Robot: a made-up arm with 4 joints.
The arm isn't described. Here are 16 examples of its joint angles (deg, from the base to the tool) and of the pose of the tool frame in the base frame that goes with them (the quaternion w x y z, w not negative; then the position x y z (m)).
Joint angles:
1: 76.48 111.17 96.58 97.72
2: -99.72 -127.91 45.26 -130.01
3: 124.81 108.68 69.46 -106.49
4: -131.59 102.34 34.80 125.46
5: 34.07 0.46 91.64 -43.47
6: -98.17 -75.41 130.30 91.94
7: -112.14 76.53 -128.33 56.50
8: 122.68 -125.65 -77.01 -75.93
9: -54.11 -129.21 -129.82 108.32
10: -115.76 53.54 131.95 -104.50
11: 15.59 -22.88 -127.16 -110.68
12: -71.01 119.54 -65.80 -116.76
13: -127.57 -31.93 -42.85 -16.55
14: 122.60 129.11 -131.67 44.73
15: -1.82 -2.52 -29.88 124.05
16: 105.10 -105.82 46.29 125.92
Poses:
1: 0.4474 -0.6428 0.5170 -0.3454 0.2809 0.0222 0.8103
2: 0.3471 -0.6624 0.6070 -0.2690 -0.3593 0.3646 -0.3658
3: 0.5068 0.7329 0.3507 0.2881 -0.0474 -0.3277 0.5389
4: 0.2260 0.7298 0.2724 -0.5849 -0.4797 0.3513 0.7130
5: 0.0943 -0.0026 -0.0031 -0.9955 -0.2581 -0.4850 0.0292
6: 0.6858 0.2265 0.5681 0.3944 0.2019 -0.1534 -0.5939
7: 0.6693 0.4988 -0.3670 -0.4104 -0.0568 0.1632 -0.0348
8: 0.2228 0.4193 -0.7846 -0.3987 -0.0524 -0.3619 -0.2029
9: 0.3561 0.0318 0.9028 -0.2390 0.0385 -0.0120 0.0576
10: 0.4417 0.4494 -0.0306 -0.7759 0.2365 0.2605 0.4367
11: 0.9801 0.1906 -0.0548 0.0076 0.0402 -0.2895 -0.0800
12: 0.4958 -0.4191 -0.7556 0.0876 0.0117 0.2883 0.2185
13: 0.2173 0.1745 0.2126 0.9365 -0.0169 0.6548 -0.2037
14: 0.3832 0.7780 0.4583 0.1944 -0.1422 -0.1222 -0.0065
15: 0.2100 0.0053 -0.0213 0.9775 0.6690 -0.2094 0.0157
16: 0.5882 -0.0329 -0.7970 -0.1329 0.0510 -0.5458 -0.7026
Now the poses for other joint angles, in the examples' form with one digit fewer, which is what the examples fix.
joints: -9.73 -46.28 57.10 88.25
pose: 0.862 0.386 -0.073 0.321 0.440 -0.546 -0.597
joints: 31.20 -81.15 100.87 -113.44
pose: 0.411 0.018 -0.650 0.639 0.138 -0.204 -0.530
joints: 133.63 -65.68 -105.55 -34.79
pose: 0.717 -0.115 -0.530 -0.438 -0.330 -0.207 -0.149
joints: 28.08 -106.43 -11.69 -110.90
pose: 0.266 0.651 0.466 -0.537 0.383 -0.114 -0.295
